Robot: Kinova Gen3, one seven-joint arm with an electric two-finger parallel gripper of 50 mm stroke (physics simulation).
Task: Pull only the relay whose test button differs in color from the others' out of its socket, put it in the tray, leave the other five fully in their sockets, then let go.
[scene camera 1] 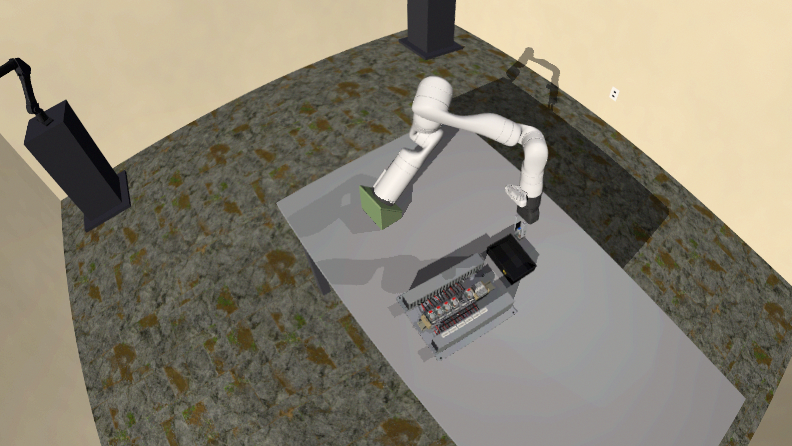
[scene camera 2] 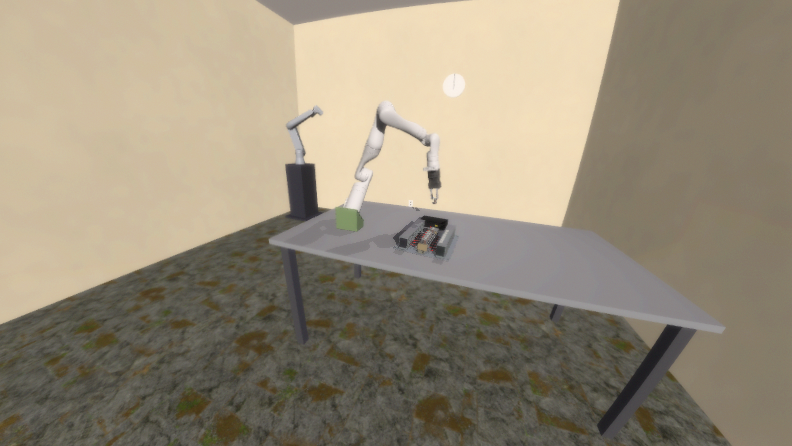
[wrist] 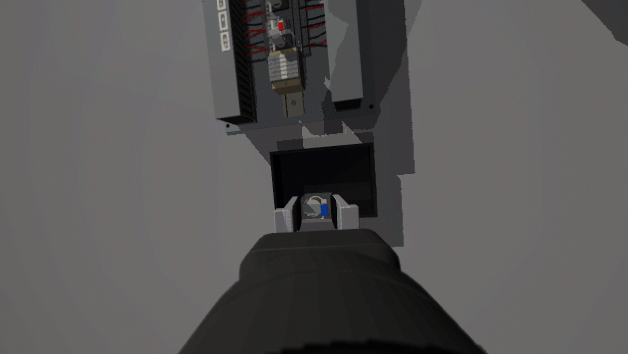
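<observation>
My gripper is shut on a relay with a blue test button, which hangs between the fingers. In the wrist view it overlaps the near part of the black tray. Scene camera 2 shows the gripper well above the tray and table. Relays with red test buttons stand in the socket row, with a gap between two of them. One red-button relay shows near the top of the wrist view. Their exact seating is too small to tell.
Grey wire ducts run along both sides of the relay row on the panel, with red and black wires between. The tray lies just off the panel's end. The green arm base stands on the table.
</observation>
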